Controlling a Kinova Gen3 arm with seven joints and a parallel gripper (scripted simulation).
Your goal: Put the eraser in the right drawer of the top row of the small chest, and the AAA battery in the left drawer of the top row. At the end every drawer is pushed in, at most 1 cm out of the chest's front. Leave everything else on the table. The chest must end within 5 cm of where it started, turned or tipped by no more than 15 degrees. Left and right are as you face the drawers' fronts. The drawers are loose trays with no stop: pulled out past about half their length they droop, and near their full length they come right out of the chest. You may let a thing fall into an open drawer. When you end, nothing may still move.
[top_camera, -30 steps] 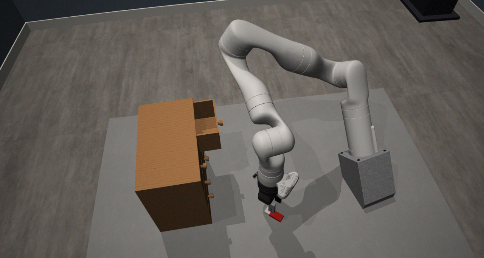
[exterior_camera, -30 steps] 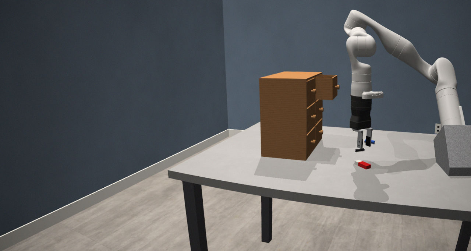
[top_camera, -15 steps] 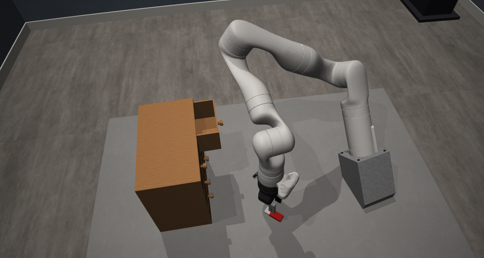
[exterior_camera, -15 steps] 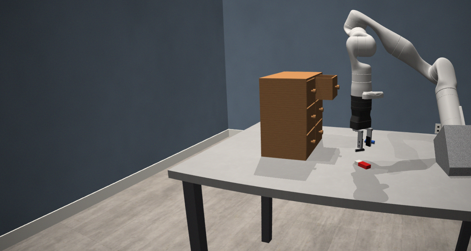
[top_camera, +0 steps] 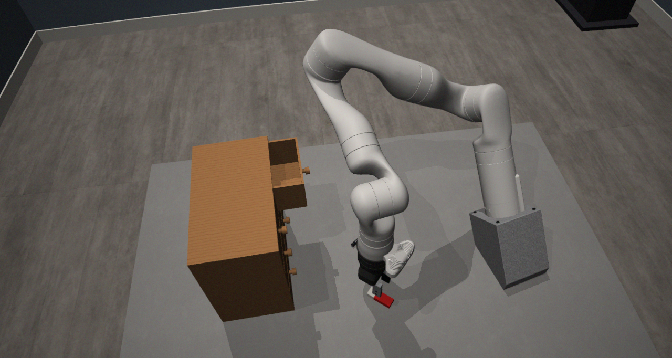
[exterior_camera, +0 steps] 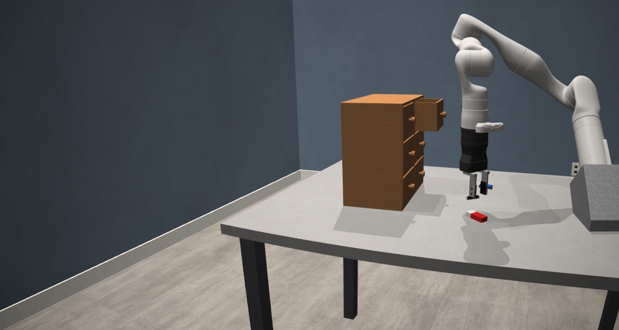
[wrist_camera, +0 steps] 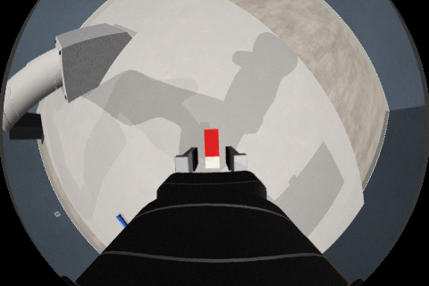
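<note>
The white eraser is 80 mm below my hand. Also, from my hand: thicker blue battery 300 mm to the right, 80 mm below; then thin black battery 170 mm to the right, 80 mm below, 30 mm ahead.
</note>
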